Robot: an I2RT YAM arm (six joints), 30 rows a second.
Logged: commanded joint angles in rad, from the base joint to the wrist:
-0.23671 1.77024 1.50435 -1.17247 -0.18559 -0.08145
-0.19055 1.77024 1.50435 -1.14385 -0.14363 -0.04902
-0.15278 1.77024 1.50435 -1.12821 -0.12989 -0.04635
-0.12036 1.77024 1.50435 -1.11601 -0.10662 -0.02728
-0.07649 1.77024 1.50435 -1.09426 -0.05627 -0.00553
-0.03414 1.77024 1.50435 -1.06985 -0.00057 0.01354
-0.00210 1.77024 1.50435 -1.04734 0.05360 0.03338
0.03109 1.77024 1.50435 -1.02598 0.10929 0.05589
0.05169 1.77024 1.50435 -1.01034 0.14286 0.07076
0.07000 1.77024 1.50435 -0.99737 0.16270 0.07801
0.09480 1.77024 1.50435 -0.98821 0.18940 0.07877
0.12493 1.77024 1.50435 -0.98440 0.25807 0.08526
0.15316 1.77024 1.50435 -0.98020 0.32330 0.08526
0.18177 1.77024 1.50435 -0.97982 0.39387 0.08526
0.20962 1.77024 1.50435 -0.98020 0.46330 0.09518
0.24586 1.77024 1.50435 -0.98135 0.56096 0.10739
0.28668 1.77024 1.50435 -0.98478 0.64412 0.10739
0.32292 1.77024 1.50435 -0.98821 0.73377 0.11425
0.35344 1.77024 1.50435 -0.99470 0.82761 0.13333
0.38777 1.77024 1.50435 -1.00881 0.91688 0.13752
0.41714 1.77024 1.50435 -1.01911 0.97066 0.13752
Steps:
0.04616 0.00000 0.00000 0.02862 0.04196 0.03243
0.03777 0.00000 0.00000 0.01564 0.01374 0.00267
0.03242 0.00000 0.00000 0.01220 0.02327 0.01907
0.04387 0.00000 0.00000 0.02175 0.05035 0.02175
0.04235 0.00000 0.00000 0.02441 0.05570 0.01907
0.03204 0.00000 0.00000 0.02251 0.05417 0.01984
0.03319 0.00000 0.00000 0.02136 0.05569 0.02251
0.02060 0.00000 0.00000 0.01564 0.03357 0.01487
0.01831 0.00000 0.00000 0.01297 0.01984 0.00725
0.02480 0.00000 0.00000 0.00916 0.02670 0.00076
0.03013 0.00000 0.00000 0.00381 0.06867 0.00649
0.02823 0.00000 0.00000 0.00420 0.06523 0.00000
0.02861 0.00000 0.00000 0.00038 0.07057 0.00000
0.02785 0.00000 0.00000 -0.00038 0.06943 0.00992
0.03624 0.00000 0.00000 -0.00115 0.09766 0.01221
0.04082 0.00000 0.00000 -0.00343 0.08316 0.00000
0.03624 0.00000 0.00000 -0.00343 0.08965 0.00686
0.03052 0.00000 0.00000 -0.00649 0.09384 0.01908
0.03433 0.00000 0.00000 -0.01411 0.08927 0.00419
0.02937 0.00000 0.00000 -0.01030 0.05378 0.00000

